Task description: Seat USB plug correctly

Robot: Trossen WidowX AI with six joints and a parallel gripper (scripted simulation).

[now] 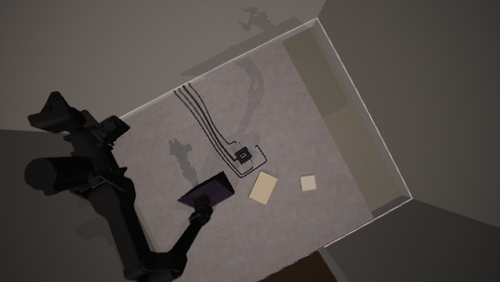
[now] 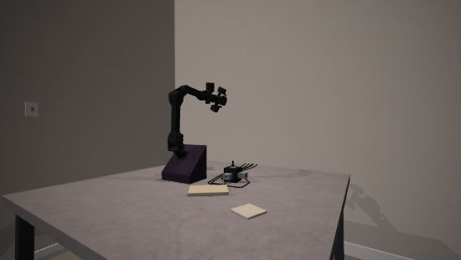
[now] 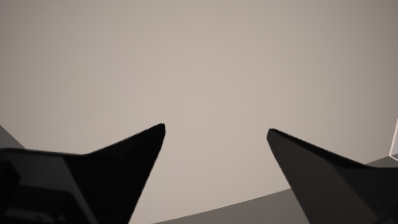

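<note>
Right now the dark USB plug is 300 mm ahead of my gripper tip, 340 mm to the right of it and 420 mm below it. From my gripper tip the other things lie so: tan slab (310 mm ahead, 580 mm to the right, 510 mm below); USB socket (300 mm ahead, 340 mm to the right, 450 mm below); tan square tile (580 mm ahead, 690 mm to the right, 510 mm below).
</note>
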